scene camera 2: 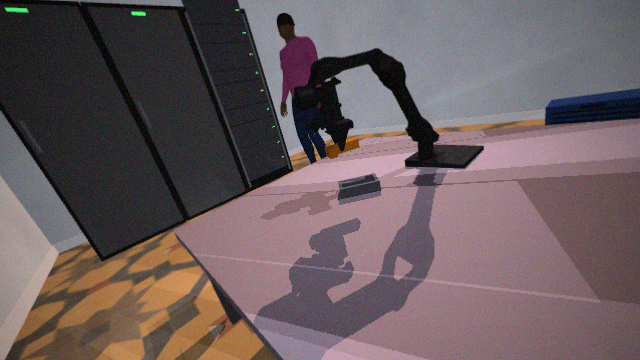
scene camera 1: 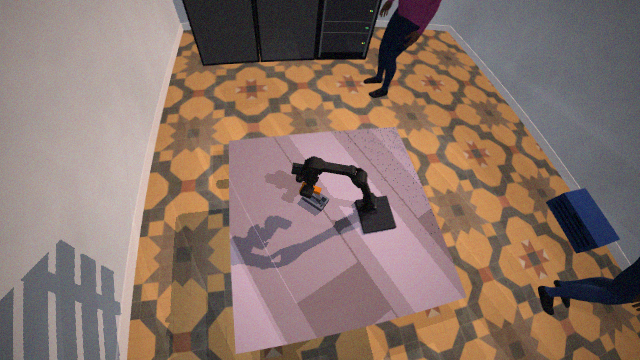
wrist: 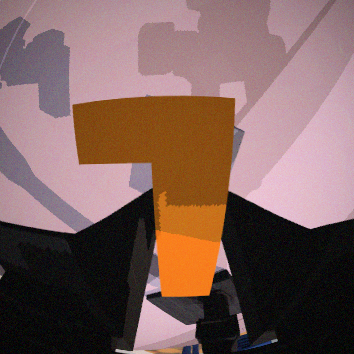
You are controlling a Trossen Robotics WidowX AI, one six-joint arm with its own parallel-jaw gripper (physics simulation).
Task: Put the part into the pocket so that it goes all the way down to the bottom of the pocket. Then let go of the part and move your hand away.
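Frame: origin at the arm's base, x left, y back, z up, level; centimetres.
Seen in the pictures: gripper, fingertip midpoint: (scene camera 2: 341, 150) (scene camera 1: 310, 188) (wrist: 186, 195); arm's base, link origin: (scene camera 2: 425, 155) (scene camera 1: 368, 206) (wrist: 215, 297).
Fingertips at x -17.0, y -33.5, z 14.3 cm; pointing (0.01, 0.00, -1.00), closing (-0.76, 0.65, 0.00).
Note:
Offsets run from my fingertips to a thing's top centre. Level surfaces: height alone.
The orange L-shaped part @[dx +1.5, dy -0.6, dz +2.4 cm] (scene camera 1: 317, 190) (scene camera 2: 352, 144) (wrist: 192, 150) is held in the air between the fingers. My gripper (scene camera 1: 308, 192) (scene camera 2: 341, 147) (wrist: 186, 195) is shut on its long leg; the short leg points left in the wrist view. The grey block with the pocket @[dx +1.1, dy +4.3, dz -13.1 cm] (scene camera 1: 315, 202) (scene camera 2: 359, 190) lies on the table below the part, with its opening facing up. In the wrist view the part hides most of the block (wrist: 239, 144), including the pocket; slivers show on both sides. The part is apart from the block.
The arm's dark base plate (scene camera 1: 377, 216) (scene camera 2: 452, 156) stands on the pink table @[dz -16.7 cm] (scene camera 1: 270, 310) (scene camera 2: 475, 250), right of the block in both scene views. Shadows of the arm fall across the table. Dark cabinets, people and a blue box (scene camera 1: 582, 220) (scene camera 2: 592, 107) are beyond the table.

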